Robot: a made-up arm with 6 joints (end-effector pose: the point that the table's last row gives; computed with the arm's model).
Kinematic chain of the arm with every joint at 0, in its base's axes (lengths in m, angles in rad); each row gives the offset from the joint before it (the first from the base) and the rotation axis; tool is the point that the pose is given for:
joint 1: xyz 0 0 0.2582 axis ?
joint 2: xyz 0 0 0 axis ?
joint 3: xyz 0 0 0.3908 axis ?
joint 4: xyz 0 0 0 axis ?
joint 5: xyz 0.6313 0 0 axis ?
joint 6: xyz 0 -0.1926 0 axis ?
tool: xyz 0 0 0
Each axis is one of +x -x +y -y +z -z.
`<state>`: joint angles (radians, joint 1 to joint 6).
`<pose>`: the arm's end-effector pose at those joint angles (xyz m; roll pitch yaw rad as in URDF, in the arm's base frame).
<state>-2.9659 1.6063 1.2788 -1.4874 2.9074 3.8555</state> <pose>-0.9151 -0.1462 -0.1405 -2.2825 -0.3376 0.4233</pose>
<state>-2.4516 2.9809 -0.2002 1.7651 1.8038 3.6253</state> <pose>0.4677 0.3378 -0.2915 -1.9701 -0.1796 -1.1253</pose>
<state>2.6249 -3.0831 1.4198 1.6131 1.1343 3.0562</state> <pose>-0.0337 0.0098 -0.7894 -2.8269 0.4176 -1.9499</pose>
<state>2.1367 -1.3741 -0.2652 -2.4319 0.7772 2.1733</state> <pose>-0.1289 -0.0695 0.8438 0.6457 -0.4127 1.6144</pose>
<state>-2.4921 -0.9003 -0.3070 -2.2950 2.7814 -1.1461</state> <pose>-0.1600 -0.2818 0.7344 2.2449 0.7992 1.0378</pose>
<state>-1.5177 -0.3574 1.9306 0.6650 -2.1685 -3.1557</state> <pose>-0.1854 0.6323 1.0220 -2.7099 -0.0034 -2.0530</pose>
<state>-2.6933 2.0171 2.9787 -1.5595 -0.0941 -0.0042</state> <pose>-0.7865 -0.3759 0.4971 1.4301 -0.9542 -2.5301</pose>
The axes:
joint 1: +z
joint 2: +y
joint 3: -y
joint 4: -x
joint 5: -y
joint 6: -x

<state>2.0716 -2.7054 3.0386 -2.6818 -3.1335 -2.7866</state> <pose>-0.3112 0.2090 -0.4935 -3.0346 -0.5464 -1.0742</pose>
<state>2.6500 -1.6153 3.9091 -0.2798 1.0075 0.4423</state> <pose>0.0600 0.1779 -0.2321 -0.2353 -0.2242 2.4082</pose>
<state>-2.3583 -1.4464 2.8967 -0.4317 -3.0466 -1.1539</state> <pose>0.3661 0.6114 -0.2530 0.5883 -1.2851 -2.2170</pose>
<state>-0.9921 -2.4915 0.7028 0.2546 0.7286 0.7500</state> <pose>-0.6288 0.6217 -0.1346 2.0402 0.7516 1.9179</pose>
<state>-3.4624 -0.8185 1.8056 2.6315 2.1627 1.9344</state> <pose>0.7826 -0.4372 0.7558 0.7364 -0.3612 -3.0144</pose>
